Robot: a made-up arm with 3 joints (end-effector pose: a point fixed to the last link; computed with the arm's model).
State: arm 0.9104 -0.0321 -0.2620
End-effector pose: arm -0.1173 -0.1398 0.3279 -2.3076 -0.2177 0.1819
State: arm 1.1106 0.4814 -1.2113
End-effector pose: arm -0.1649 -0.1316 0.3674 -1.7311 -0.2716 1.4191
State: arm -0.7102 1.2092 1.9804
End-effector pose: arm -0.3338 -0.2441 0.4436 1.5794 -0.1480 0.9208
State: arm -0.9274 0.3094 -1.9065
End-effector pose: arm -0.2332 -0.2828 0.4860 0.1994 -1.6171 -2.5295
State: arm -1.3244 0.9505 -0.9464
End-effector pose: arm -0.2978 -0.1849 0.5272 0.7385 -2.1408 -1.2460
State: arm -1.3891 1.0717 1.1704
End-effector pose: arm -0.3478 -0.2271 0.5385 1.3855 -0.3913 0.1190
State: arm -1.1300 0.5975 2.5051
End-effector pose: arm -0.2724 -0.3175 0.5004 1.7081 0.8446 1.2527
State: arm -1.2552 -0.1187 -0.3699
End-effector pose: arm -0.2595 -0.3187 0.5149 1.6297 -0.6644 -1.5700
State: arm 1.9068 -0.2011 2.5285
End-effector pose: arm -0.0060 -0.0968 0.5382 0.7562 0.9653 -1.9433
